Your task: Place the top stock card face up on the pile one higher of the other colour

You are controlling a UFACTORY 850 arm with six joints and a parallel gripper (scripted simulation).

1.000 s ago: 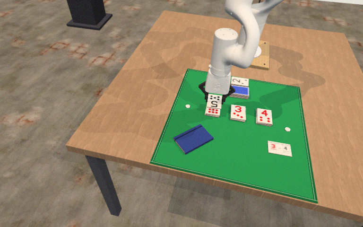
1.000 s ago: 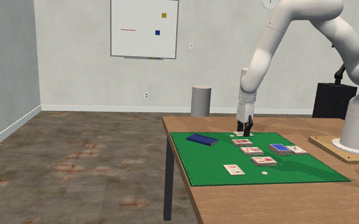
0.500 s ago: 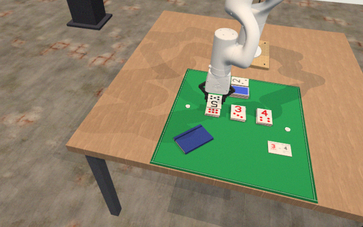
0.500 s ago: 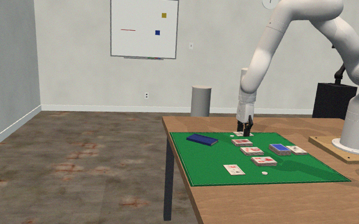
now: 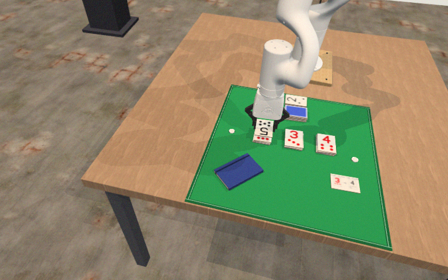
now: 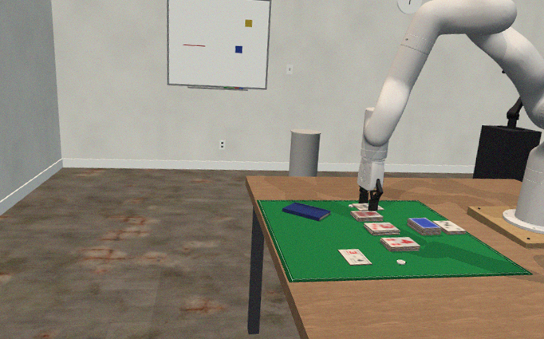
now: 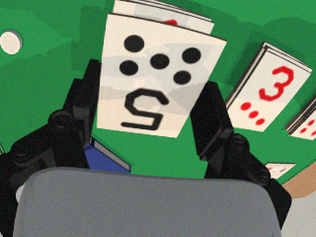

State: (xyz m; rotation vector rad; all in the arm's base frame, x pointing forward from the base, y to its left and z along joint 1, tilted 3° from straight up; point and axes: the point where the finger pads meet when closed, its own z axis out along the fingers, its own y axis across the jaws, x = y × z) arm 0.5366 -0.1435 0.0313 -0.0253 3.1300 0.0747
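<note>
Now: hand 11 cm to the right of the green card cloth, 7 cm above it and 4 cm short of it. The rest, counted from my hand: black 5 card: 1 cm below; then black 2: 23 cm behind, 12 cm to the left, 4 cm below; then blue notebook: 19 cm ahead, 6 cm to the right, 5 cm below.
</note>
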